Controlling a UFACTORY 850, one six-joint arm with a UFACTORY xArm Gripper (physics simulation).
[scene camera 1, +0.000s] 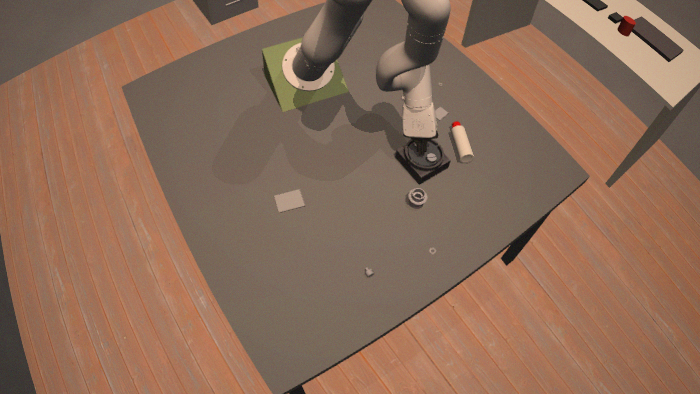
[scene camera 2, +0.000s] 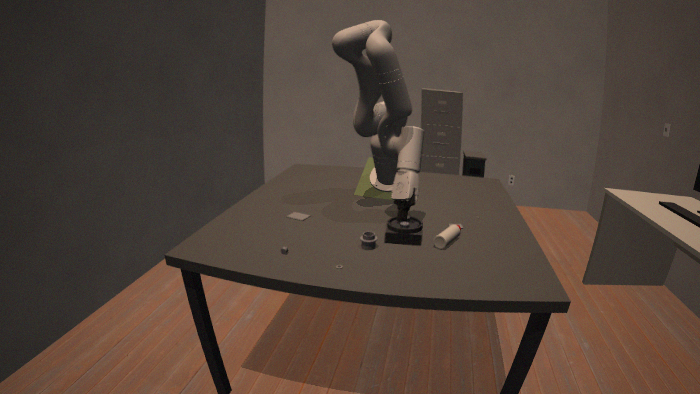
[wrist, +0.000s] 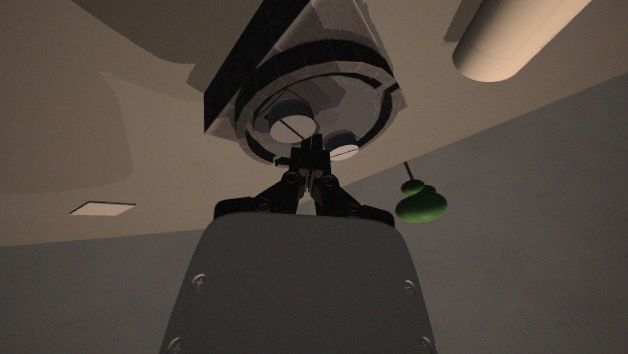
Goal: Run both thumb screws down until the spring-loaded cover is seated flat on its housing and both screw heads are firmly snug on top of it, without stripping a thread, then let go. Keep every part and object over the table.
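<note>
The black square housing stands on the table, with a round grey cover inside its raised ring. Two thumb screws with knurled sides and slotted pale heads stand on the cover: one screw is at the left in the wrist view, the other screw is partly behind the fingertips there. My gripper is shut with its fingertips together and empty, over the cover and between the two heads in the wrist view. Whether the cover is flat on the housing I cannot tell.
A white bottle with a red cap lies beside the housing. A grey flanged part stands in front of it. A flat plate, a small ring and a small block lie farther off.
</note>
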